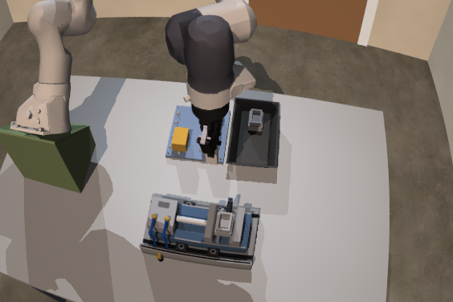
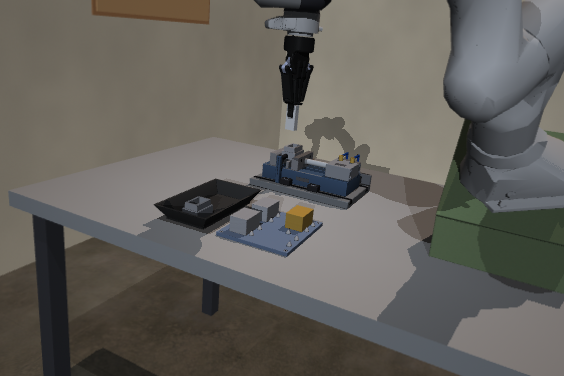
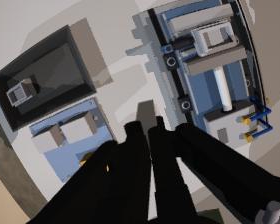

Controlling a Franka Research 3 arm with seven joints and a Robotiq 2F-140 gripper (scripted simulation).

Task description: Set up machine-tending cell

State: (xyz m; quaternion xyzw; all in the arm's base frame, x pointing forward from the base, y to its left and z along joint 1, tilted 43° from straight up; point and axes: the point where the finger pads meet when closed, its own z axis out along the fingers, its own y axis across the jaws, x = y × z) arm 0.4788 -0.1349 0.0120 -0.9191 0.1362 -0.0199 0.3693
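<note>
The blue vise is 3 cm behind my hand, 12 cm to the right of it and 18 cm below it. Round my hand: brass blank 10 cm behind, 18 cm to the left, 20 cm below; then aluminium blank 1 cm behind, 17 cm to the left, 20 cm below.
</note>
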